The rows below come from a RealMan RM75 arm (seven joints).
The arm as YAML. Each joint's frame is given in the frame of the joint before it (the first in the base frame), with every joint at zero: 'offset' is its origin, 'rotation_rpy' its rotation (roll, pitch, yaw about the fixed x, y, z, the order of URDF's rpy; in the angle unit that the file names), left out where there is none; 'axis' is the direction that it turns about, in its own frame. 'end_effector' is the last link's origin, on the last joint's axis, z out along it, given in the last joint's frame.
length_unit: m
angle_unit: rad
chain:
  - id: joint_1
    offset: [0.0, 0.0, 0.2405]
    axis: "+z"
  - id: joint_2
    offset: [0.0, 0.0, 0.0]
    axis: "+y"
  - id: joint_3
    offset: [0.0, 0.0, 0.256]
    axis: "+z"
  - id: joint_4
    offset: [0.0, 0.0, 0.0]
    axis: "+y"
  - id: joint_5
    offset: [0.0, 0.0, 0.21]
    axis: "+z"
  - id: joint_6
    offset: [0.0, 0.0, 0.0]
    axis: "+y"
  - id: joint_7
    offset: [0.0, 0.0, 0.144]
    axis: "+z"
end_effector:
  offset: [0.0, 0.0, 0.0]
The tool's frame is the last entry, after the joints.
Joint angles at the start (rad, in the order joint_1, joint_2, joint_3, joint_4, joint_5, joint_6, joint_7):
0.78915 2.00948 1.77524 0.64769 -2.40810 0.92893 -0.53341
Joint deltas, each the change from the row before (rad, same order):
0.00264 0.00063 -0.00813 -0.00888 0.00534 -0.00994 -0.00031
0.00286 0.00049 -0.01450 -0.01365 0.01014 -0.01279 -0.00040
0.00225 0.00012 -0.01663 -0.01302 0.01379 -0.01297 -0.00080
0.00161 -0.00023 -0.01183 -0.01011 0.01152 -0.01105 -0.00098
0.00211 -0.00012 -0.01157 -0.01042 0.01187 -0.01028 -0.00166
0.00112 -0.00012 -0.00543 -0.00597 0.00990 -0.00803 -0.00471
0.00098 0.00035 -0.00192 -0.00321 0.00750 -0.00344 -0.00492
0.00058 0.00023 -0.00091 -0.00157 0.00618 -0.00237 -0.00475
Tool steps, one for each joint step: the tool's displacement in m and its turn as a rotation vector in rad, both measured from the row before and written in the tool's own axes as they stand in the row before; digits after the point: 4 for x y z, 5 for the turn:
0.0004 0.0007 0.0016 0.00117 -0.00011 -0.00139
0.0015 0.0011 0.0026 0.00028 0.00280 -0.00146
0.0015 0.0013 0.0025 -0.00107 0.00206 -0.00107
0.0010 0.0007 0.0018 -0.00042 -0.00011 0.00048
0.0009 0.0008 0.0018 -0.00099 0.00033 0.00010
0.0001 0.0004 0.0009 -0.00147 -0.00345 -0.00056
-0.0002 0.0007 0.0005 -0.00317 -0.00260 -0.00073
-0.0004 0.0006 0.0003 -0.00287 -0.00291 -0.00111

